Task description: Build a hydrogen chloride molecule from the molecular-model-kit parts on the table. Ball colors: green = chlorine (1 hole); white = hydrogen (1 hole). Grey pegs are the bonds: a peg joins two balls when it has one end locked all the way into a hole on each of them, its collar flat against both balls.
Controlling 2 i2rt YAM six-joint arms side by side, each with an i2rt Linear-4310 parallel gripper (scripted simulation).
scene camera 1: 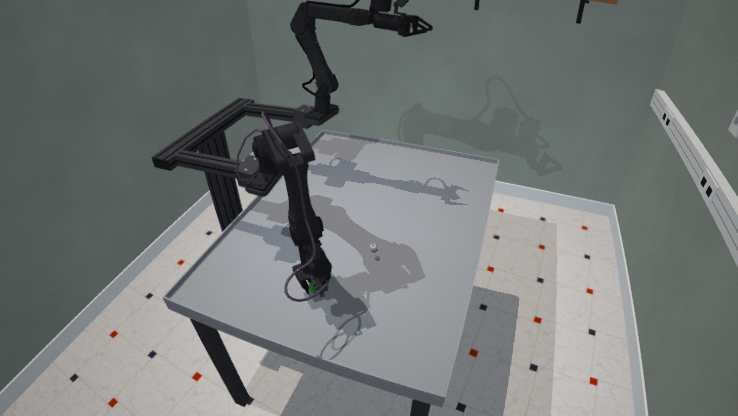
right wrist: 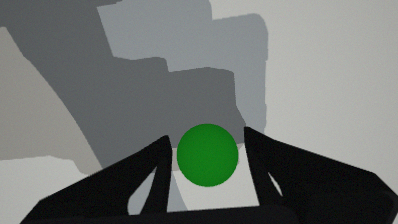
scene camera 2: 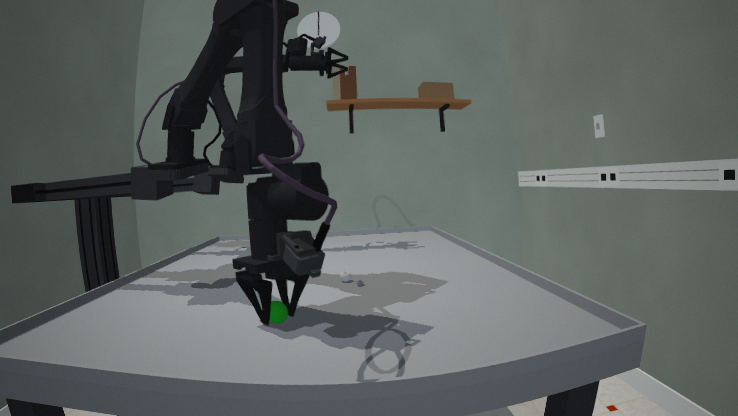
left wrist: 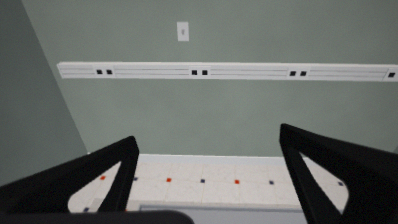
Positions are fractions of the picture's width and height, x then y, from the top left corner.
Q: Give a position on a green ball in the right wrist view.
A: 0.52,0.69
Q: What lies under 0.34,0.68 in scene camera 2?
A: My right gripper.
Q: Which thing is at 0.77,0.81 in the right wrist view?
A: My right gripper.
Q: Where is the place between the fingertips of my left gripper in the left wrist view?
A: At 0.52,0.62
